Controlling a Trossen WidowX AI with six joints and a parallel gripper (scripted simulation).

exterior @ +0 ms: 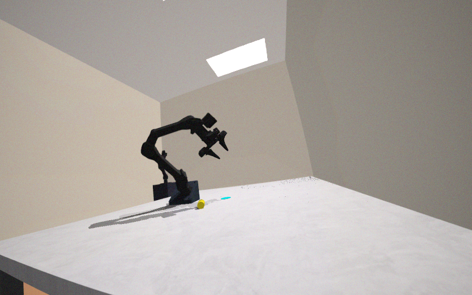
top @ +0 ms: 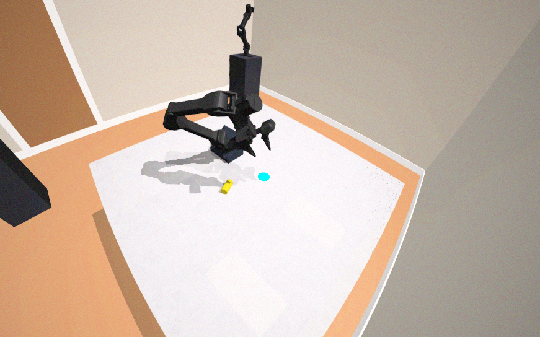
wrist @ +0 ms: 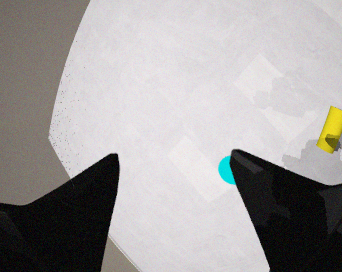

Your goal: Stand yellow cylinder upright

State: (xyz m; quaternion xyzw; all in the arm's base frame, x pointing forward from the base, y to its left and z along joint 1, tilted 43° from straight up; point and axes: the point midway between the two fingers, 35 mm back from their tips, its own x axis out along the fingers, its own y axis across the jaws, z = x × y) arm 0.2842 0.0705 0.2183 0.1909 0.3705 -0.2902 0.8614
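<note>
Right now my gripper tip is 23 cm above the yellow tall cylinder, 13 cm past it and 8 cm to the left of it. The rest, counted from my gripper tip: cyan circle 24 cm below, 11 cm to the left, 6 cm behind.
</note>
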